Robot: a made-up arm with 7 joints.
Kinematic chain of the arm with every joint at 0, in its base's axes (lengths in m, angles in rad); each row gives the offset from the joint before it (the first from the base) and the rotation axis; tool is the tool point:
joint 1: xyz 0 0 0 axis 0 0.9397 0.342
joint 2: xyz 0 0 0 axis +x
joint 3: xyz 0 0 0 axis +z
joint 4: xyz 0.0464 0 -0.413 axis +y
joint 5: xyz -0.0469 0 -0.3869 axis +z
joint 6: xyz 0 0 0 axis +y
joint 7: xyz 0 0 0 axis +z
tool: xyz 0 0 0
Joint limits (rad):
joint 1: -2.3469..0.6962
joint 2: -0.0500..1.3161
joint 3: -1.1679..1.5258
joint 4: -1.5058..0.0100
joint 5: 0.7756..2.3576
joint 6: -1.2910..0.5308
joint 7: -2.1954..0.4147
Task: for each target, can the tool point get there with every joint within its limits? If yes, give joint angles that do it. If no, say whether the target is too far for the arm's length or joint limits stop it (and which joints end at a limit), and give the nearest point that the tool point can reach.
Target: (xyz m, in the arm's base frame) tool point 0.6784 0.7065 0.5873
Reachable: no: too far | nearest point 0.4784 0.4982 0.4141 | short by 0.337 m
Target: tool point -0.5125 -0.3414 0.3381
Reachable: no: joint limits stop it (at a limit: joint 1, joint 2, joint 4) | nearest point -0.0039 -0.4846 0.4298 | short by 0.536 m
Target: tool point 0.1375 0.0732 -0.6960
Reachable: yes | joints 0.3632 0.2719 -0.3226 -1.1991 1.3850 -0.9396 -1.5340
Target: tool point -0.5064 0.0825 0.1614
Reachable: no: joint limits stop it (at a limit: joint 1, joint 2, joint 4) | nearest point -0.1942 0.3992 0.4717 | short by 0.542 m
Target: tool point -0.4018 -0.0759 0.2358
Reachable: no: joint limits stop it (at a limit: joint 1, joint 2, joint 4) | nearest point -0.1507 0.2727 0.5679 | short by 0.543 m
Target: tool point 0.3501 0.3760 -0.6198
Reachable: yes | joints -0.3194 0.5565 -0.2109 -0.2889 1.6784 0.2578 -1.7458
